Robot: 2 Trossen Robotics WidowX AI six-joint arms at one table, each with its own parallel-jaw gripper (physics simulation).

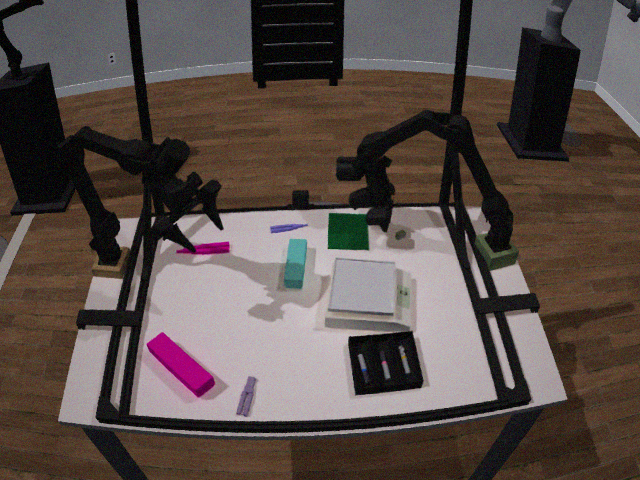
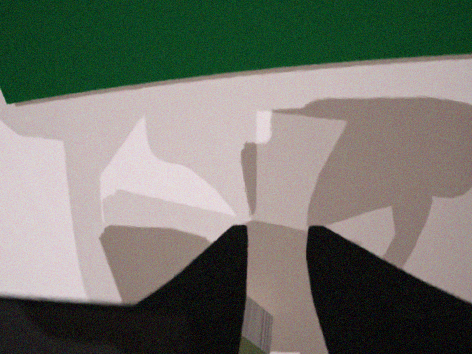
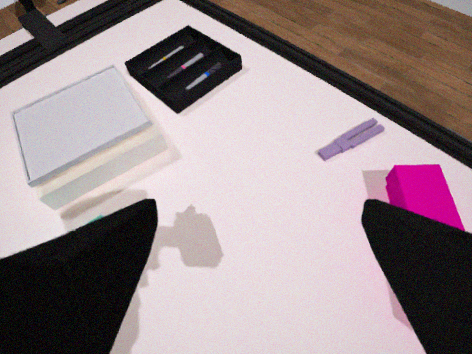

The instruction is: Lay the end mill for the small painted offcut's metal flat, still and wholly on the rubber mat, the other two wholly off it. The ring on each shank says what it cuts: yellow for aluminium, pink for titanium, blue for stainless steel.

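Places are measured from the left arm's base along level axes (x ahead, y left, z up), in metres.
Where they show: left gripper, fingertip midpoint: (image 1: 385, 229) (image 2: 276, 240); right gripper, fingertip midpoint: (image 1: 208, 240) (image 3: 260, 210); left arm's base, link origin: (image 1: 497, 243); right arm's base, link origin: (image 1: 110, 257).
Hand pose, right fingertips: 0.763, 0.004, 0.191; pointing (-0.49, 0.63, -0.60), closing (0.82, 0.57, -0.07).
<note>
Things, the pixels of their centre, and the offset from my right fingertips, as dx, dy, dz. "spot": a spot on its surface instead. Level surfaces: height alone.
- small offcut, body centre: (image 2: 232, 323) (image 1: 400, 235) -0.520, -0.154, -0.231
- green rubber mat, surface height: dz -0.237
- black tray, body centre: (image 3: 183, 65) (image 1: 385, 362) -0.325, +0.249, -0.226
- blue-ringed end mill, body centre: (image 3: 204, 77) (image 1: 364, 369) -0.276, +0.249, -0.232
- pink-ringed end mill, body centre: (image 3: 185, 67) (image 1: 384, 365) -0.324, +0.253, -0.232
- yellow-ringed end mill, body centre: (image 3: 166, 59) (image 1: 404, 360) -0.372, +0.253, -0.232
- scale, surface spot: (image 3: 80, 120) (image 1: 359, 285) spot: -0.328, +0.046, -0.178
- teal block, body centre: (image 1: 295, 263) -0.214, -0.112, -0.223
- magenta bar, body centre: (image 3: 431, 244) (image 1: 179, 365) +0.127, +0.151, -0.219
- purple clothespin, body centre: (image 3: 350, 139) (image 1: 247, 395) -0.009, +0.253, -0.235
- magenta clothespin-like piece, body centre: (image 1: 202, 249) +0.018, -0.244, -0.234
The small offcut (image 1: 400, 234) (image 2: 258, 325) has green paint and a bare grey striped metal face; it lies right of the green rubber mat (image 1: 348, 231) (image 2: 200, 35). The black tray (image 1: 387, 388) (image 3: 212, 81) holds the blue-ringed end mill (image 1: 363, 367) (image 3: 204, 76), pink-ringed end mill (image 1: 384, 364) (image 3: 185, 66) and yellow-ringed end mill (image 1: 404, 359) (image 3: 165, 58) in separate compartments. My left gripper (image 1: 383, 227) (image 2: 276, 240) is shut to a narrow gap, empty, beside the offcut, which one finger partly hides. My right gripper (image 1: 207, 239) (image 3: 260, 210) is open and empty, above the table's left part.
A scale (image 1: 363, 284) (image 3: 80, 120) stands between mat and tray. A teal block (image 1: 296, 263) is left of it. A magenta bar (image 1: 180, 364) (image 3: 425, 192), a purple clothespin (image 1: 247, 395) (image 3: 350, 140), a magenta clothespin-like piece (image 1: 214, 248) and a violet one (image 1: 287, 227) lie around. Black frame bars edge the table.
</note>
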